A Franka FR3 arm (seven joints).
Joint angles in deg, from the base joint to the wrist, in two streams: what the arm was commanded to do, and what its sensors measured. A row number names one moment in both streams.
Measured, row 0: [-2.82 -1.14 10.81 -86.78 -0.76 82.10 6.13]
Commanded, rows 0 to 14: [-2.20 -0.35 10.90 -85.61 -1.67 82.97 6.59]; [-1.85 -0.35 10.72 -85.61 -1.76 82.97 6.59]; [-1.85 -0.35 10.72 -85.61 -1.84 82.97 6.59]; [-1.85 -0.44 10.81 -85.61 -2.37 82.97 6.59]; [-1.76 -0.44 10.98 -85.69 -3.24 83.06 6.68]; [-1.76 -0.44 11.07 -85.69 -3.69 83.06 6.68]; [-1.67 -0.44 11.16 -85.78 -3.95 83.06 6.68]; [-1.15 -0.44 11.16 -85.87 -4.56 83.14 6.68]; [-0.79 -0.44 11.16 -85.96 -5.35 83.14 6.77]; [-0.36 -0.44 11.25 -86.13 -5.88 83.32 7.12]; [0.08 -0.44 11.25 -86.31 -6.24 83.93 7.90]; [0.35 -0.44 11.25 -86.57 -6.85 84.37 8.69]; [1.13 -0.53 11.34 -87.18 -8.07 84.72 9.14]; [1.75 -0.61 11.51 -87.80 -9.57 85.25 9.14]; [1.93 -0.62 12.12 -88.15 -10.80 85.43 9.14]
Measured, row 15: [0.80 -0.77 11.08 -86.82 -7.16 83.75 7.53]
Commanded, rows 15 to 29: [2.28 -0.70 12.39 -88.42 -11.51 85.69 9.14]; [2.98 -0.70 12.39 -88.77 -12.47 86.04 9.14]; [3.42 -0.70 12.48 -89.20 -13.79 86.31 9.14]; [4.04 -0.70 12.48 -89.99 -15.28 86.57 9.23]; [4.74 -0.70 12.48 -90.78 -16.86 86.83 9.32]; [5.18 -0.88 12.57 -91.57 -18.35 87.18 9.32]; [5.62 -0.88 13.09 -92.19 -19.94 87.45 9.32]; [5.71 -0.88 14.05 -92.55 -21.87 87.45 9.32]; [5.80 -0.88 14.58 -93.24 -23.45 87.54 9.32]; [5.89 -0.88 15.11 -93.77 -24.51 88.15 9.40]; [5.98 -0.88 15.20 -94.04 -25.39 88.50 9.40]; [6.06 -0.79 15.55 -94.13 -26.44 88.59 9.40]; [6.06 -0.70 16.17 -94.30 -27.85 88.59 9.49]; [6.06 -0.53 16.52 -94.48 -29.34 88.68 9.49]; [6.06 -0.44 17.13 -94.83 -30.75 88.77 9.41]
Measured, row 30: [6.12 -0.26 15.85 -93.13 -26.59 87.32 8.52]
